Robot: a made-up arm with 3 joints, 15 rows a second.
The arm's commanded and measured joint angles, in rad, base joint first. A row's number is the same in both.
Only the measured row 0 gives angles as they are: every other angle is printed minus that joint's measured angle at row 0.
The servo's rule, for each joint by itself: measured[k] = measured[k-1] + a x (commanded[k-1-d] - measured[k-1]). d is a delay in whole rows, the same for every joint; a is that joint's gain. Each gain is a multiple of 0.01, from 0.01 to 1. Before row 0 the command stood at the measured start. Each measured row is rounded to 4 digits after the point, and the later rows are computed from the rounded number. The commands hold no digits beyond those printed.
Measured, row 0: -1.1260, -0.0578, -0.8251
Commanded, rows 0 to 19: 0.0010, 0.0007, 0.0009; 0.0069, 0.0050, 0.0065; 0.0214, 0.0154, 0.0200; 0.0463, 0.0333, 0.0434; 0.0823, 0.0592, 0.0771; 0.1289, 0.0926, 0.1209; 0.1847, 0.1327, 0.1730; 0.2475, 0.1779, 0.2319; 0.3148, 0.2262, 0.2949; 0.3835, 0.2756, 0.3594; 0.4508, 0.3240, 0.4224; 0.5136, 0.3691, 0.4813; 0.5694, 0.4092, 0.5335; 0.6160, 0.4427, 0.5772; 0.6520, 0.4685, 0.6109; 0.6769, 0.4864, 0.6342; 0.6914, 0.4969, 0.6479; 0.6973, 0.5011, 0.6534; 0.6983, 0.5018, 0.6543; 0.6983, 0.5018, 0.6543
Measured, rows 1 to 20: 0.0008, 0.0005, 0.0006; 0.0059, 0.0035, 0.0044; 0.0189, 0.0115, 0.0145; 0.0419, 0.0261, 0.0333; 0.0758, 0.0483, 0.0618; 0.1204, 0.0780, 0.1002; 0.1744, 0.1146, 0.1475; 0.2358, 0.1570, 0.2024; 0.3022, 0.2034, 0.2625; 0.3705, 0.2518, 0.3255; 0.4380, 0.3002, 0.3885; 0.5015, 0.3464, 0.4488; 0.5585, 0.3885, 0.5039; 0.6068, 0.4248, 0.5515; 0.6448, 0.4541, 0.5901; 0.6718, 0.4757, 0.6188; 0.6883, 0.4899, 0.6377; 0.6959, 0.4974, 0.6479; 0.6979, 0.5003, 0.6521; 0.6982, 0.5013, 0.6535
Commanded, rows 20 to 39: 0.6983, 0.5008, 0.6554; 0.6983, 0.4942, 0.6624; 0.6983, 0.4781, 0.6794; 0.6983, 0.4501, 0.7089; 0.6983, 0.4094, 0.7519; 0.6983, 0.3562, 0.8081; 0.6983, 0.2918, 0.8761; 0.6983, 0.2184, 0.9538; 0.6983, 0.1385, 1.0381; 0.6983, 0.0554, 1.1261; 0.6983, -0.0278, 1.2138; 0.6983, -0.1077, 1.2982; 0.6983, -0.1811, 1.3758; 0.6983, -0.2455, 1.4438; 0.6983, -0.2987, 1.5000; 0.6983, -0.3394, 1.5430; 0.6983, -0.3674, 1.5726; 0.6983, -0.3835, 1.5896; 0.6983, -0.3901, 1.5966; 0.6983, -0.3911, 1.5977
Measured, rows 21 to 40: 0.6983, 0.5010, 0.6547; 0.6983, 0.4964, 0.6597; 0.6983, 0.4841, 0.6725; 0.6983, 0.4613, 0.6962; 0.6983, 0.4265, 0.7324; 0.6983, 0.3794, 0.7816; 0.6983, 0.3207, 0.8430; 0.6983, 0.2522, 0.9150; 0.6983, 0.1760, 0.9950; 0.6983, 0.0952, 1.0802; 0.6983, 0.0128, 1.1670; 0.6983, -0.0679, 1.2523; 0.6983, -0.1437, 1.3326; 0.6983, -0.2119, 1.4049; 0.6983, -0.2701, 1.4667; 0.6983, -0.3165, 1.5163; 0.6983, -0.3506, 1.5529; 0.6983, -0.3726, 1.5768; 0.6983, -0.3843, 1.5897; 0.6983, -0.3889, 1.5949
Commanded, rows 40 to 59: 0.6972, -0.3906, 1.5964; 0.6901, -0.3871, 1.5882; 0.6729, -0.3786, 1.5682; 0.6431, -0.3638, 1.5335; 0.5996, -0.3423, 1.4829; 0.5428, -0.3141, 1.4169; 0.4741, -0.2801, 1.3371; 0.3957, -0.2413, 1.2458; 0.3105, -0.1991, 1.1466; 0.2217, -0.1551, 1.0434; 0.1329, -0.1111, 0.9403; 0.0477, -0.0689, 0.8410; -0.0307, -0.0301, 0.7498; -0.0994, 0.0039, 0.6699; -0.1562, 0.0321, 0.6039; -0.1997, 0.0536, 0.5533; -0.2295, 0.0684, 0.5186; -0.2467, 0.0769, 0.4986; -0.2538, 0.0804, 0.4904; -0.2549, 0.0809, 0.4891
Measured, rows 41 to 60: 0.6974, -0.3900, 1.5959; 0.6913, -0.3881, 1.5909; 0.6758, -0.3817, 1.5761; 0.6483, -0.3697, 1.5484; 0.6074, -0.3513, 1.5058; 0.5531, -0.3264, 1.4480; 0.4867, -0.2954, 1.3759; 0.4103, -0.2592, 1.2913; 0.3265, -0.2189, 1.1972; 0.2385, -0.1762, 1.0972; 0.1498, -0.1326, 0.9952; 0.0640, -0.0899, 0.8950; -0.0155, -0.0498, 0.8006; -0.0860, -0.0138, 0.7156; -0.1450, 0.0170, 0.6430; -0.1909, 0.0415, 0.5847; -0.2233, 0.0595, 0.5417; -0.2430, 0.0712, 0.5137; -0.2521, 0.0774, 0.4986; -0.2545, 0.0797, 0.4924
